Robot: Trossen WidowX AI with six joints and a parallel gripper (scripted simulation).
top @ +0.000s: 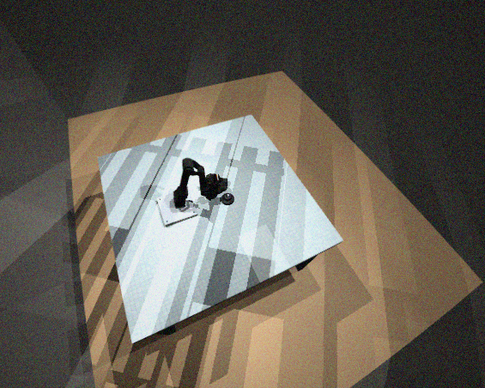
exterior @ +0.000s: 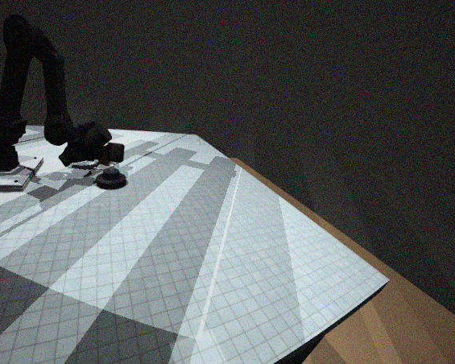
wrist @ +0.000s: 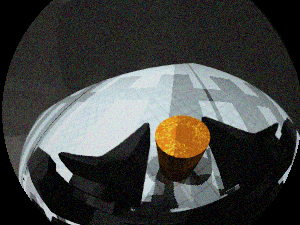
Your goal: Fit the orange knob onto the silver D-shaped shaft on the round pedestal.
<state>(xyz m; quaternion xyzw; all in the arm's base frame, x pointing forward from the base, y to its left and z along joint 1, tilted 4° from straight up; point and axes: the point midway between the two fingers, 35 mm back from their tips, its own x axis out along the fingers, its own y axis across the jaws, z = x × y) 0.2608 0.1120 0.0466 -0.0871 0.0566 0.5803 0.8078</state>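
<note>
Right now my gripper tip is 2 cm to the left of the orange knob and 1 cm past it. The rest, counted from my gripper tip: dark round pedestal 20 cm to the right, 4 cm ahead, 2 cm below.
</note>
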